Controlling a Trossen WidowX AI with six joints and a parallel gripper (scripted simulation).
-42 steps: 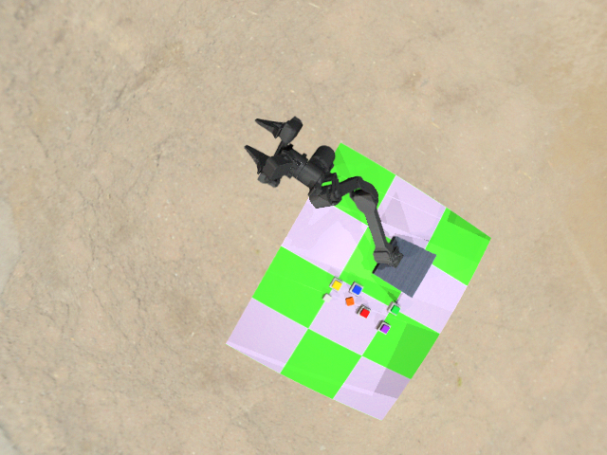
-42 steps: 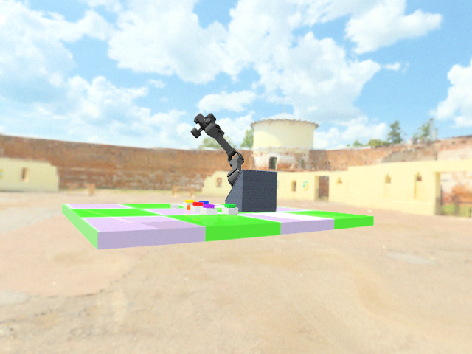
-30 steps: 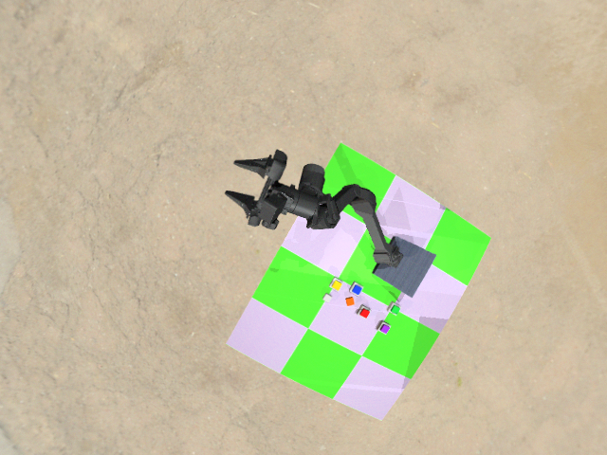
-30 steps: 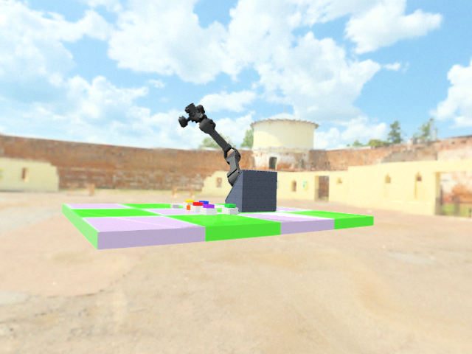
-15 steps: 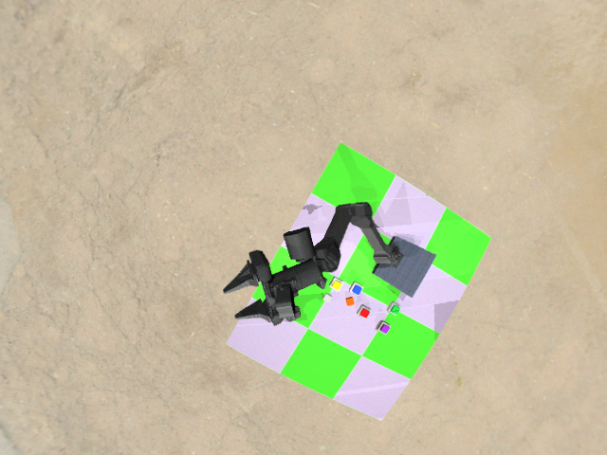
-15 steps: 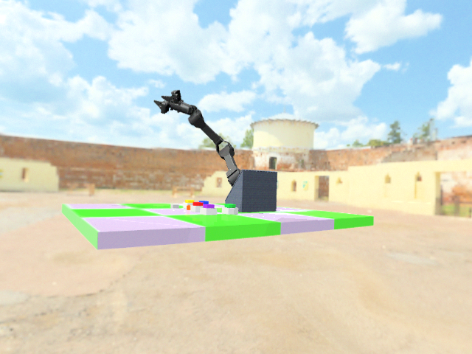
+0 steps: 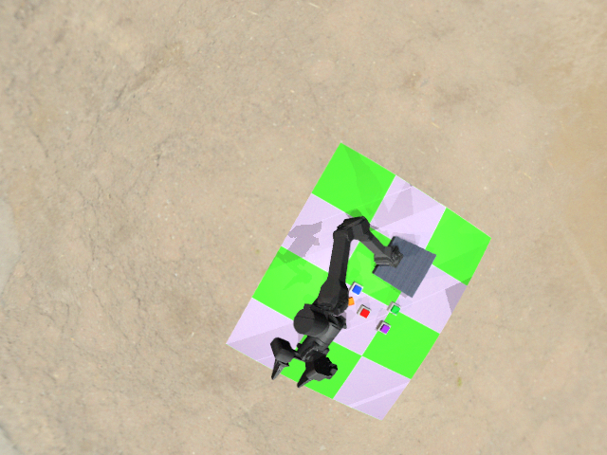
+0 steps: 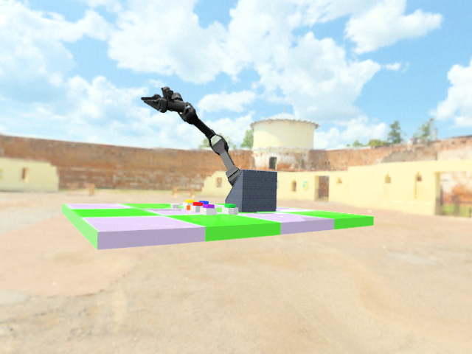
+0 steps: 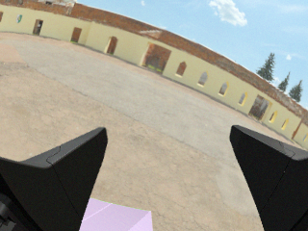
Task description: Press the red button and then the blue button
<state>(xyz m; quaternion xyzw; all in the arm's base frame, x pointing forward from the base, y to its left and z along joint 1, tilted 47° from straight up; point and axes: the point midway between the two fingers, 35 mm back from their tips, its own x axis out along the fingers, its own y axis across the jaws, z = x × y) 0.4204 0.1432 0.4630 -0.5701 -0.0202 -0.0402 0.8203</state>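
Right now the red button is 470 mm below my gripper tip, 270 mm to the left of it and 170 mm behind it. The rest, counted from my gripper tip: orange block 490 mm below, 190 mm to the left, 180 mm behind; then yellow button 470 mm below, 220 mm behind, 90 mm to the left; then grey block 490 mm below, 150 mm behind, 90 mm to the left.
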